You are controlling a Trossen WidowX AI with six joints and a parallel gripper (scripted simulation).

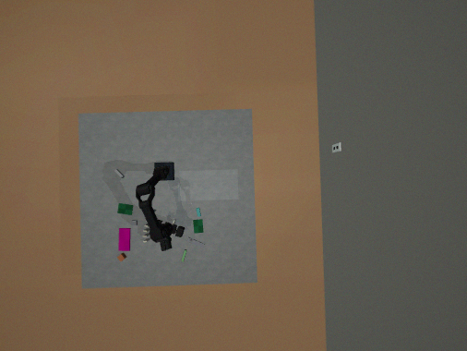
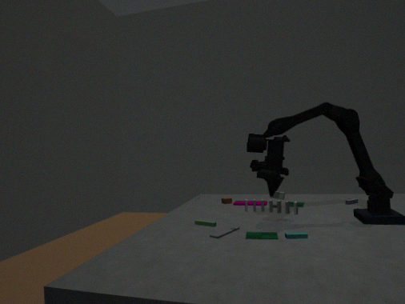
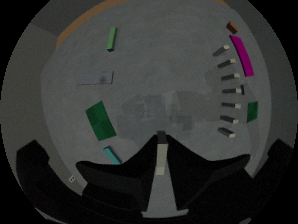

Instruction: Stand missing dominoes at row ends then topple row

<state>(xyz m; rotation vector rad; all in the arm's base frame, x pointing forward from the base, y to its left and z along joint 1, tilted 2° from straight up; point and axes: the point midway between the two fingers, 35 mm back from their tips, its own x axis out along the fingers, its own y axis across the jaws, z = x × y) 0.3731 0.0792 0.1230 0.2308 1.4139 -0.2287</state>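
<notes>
Now: the thin grey bar 15 cm ahead of my gripper tip, 13 cm to the left of it and 10 cm below it. The rest, counted from my gripper tip: green bar: 24 cm ahead, 5 cm to the left, 10 cm below.
</notes>
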